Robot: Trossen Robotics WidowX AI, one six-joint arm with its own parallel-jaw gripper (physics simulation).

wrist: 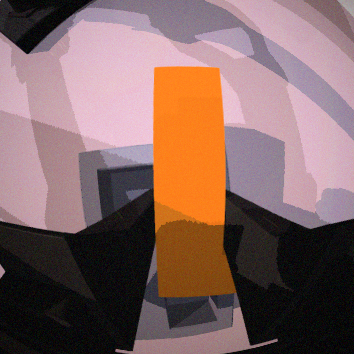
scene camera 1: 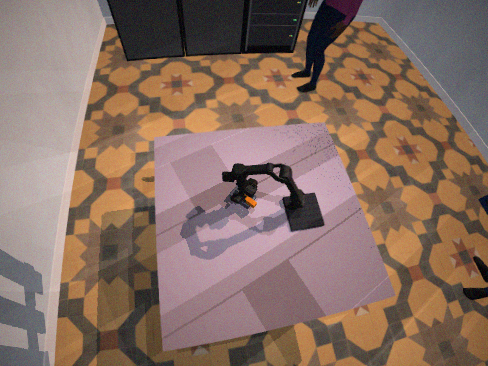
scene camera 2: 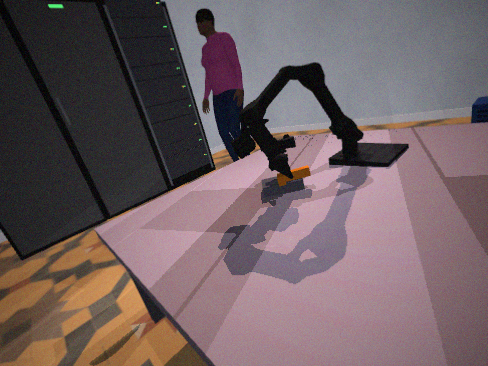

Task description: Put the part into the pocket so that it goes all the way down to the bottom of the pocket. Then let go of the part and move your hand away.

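Where they show: gripper, fingertip midpoint: [wrist: 186, 195] [scene camera 1: 246, 200] [scene camera 2: 292, 176]; arm's base, origin of the base link: [wrist: 33, 1] [scene camera 1: 295, 203] [scene camera 2: 350, 153].
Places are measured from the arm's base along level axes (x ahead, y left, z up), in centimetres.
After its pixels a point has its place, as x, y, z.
The orange part [scene camera 1: 251, 202] @[27.0, -8.5, 4.4] [scene camera 2: 301, 173] @[28.0, -8.2, 3.0] [wrist: 189, 145] @[27.1, -9.9, 4.2] is a long block. My gripper [scene camera 1: 244, 199] @[28.4, -11.7, 1.9] [scene camera 2: 289, 175] @[28.4, -11.7, 1.9] [wrist: 186, 195] @[28.4, -11.7, 1.9] is shut on it, with one black finger on each long side. The grey block with the pocket [scene camera 2: 271, 193] @[35.4, -16.9, -1.4] [wrist: 89, 175] @[23.0, -13.5, 1.2] lies on the table under the part. In the wrist view the part crosses over the block, and its far end reaches past the block's rim. Dark pocket openings show left of the part and below its near end. The part is above the pocket, not down in it. The part and fingers hide the pocket's middle; whether part and block touch, I cannot tell.
The pinkish table [scene camera 1: 210, 310] @[67.8, 38.1, -2.4] [scene camera 2: 350, 300] @[69.0, 17.1, -2.4] carries the arm's black base plate [scene camera 1: 311, 220] @[-4.7, 13.0, -0.8] [scene camera 2: 380, 152] @[-1.3, 10.5, -0.7], right of the part in both scene views. Arm shadows fall across the table. Dark cabinets [scene camera 1: 150, 25] [scene camera 2: 45, 125] and a person [scene camera 1: 317, 45] [scene camera 2: 222, 65] stand beyond it.
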